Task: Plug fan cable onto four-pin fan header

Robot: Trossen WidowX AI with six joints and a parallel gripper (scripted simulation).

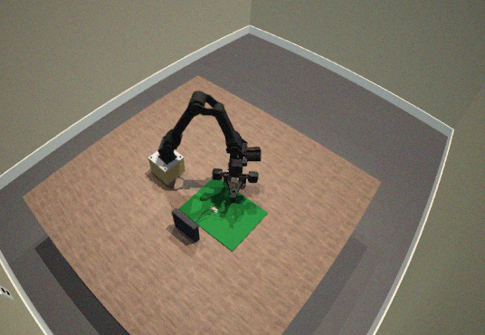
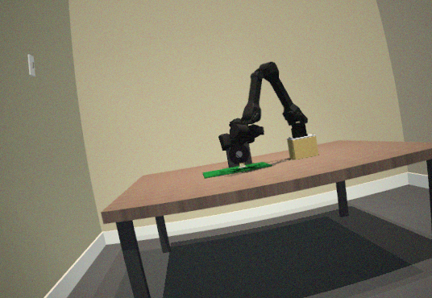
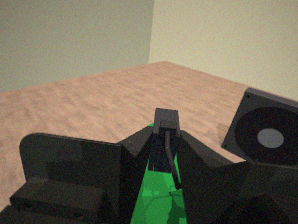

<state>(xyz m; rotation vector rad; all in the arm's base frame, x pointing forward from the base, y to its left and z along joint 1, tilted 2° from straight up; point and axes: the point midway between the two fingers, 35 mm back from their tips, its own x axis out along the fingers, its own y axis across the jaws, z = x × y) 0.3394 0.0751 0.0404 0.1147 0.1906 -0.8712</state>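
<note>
The green board is 140 mm below my gripper tip, 30 mm to the right of it and 30 mm behind it. From my gripper tip the other things lie so: white four-pin header (130 mm below, 60 mm behind, 50 mm to the right); dark plug (10 mm below); black fan (200 mm to the right, 70 mm below, 60 mm behind).
</note>
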